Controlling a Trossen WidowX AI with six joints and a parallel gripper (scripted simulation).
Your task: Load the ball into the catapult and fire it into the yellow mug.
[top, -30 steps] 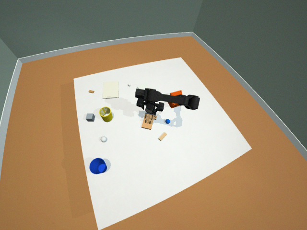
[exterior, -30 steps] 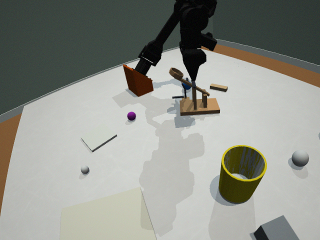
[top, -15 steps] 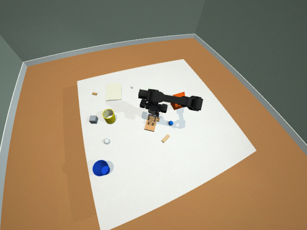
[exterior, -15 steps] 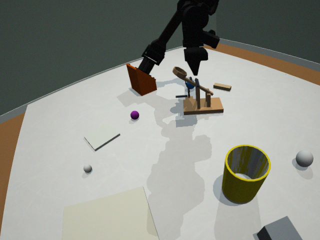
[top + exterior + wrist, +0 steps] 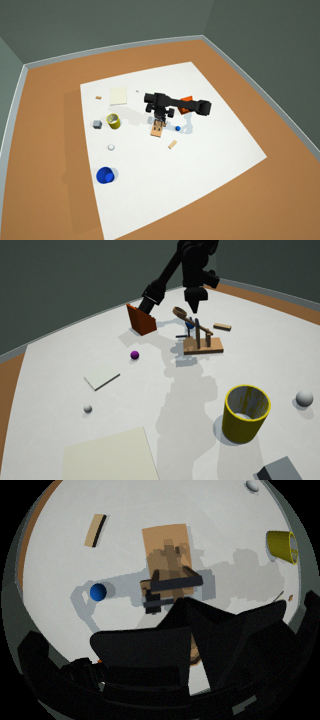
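My gripper tip is 7 cm above the wooden catapult and 3 cm past it. Also, from my gripper tip: blue ball 14 cm behind, 12 cm below, 8 cm to the left; wooden block 18 cm to the left, 13 cm below, 4 cm behind; purple ball 20 cm to the right, 12 cm below, 10 cm behind.
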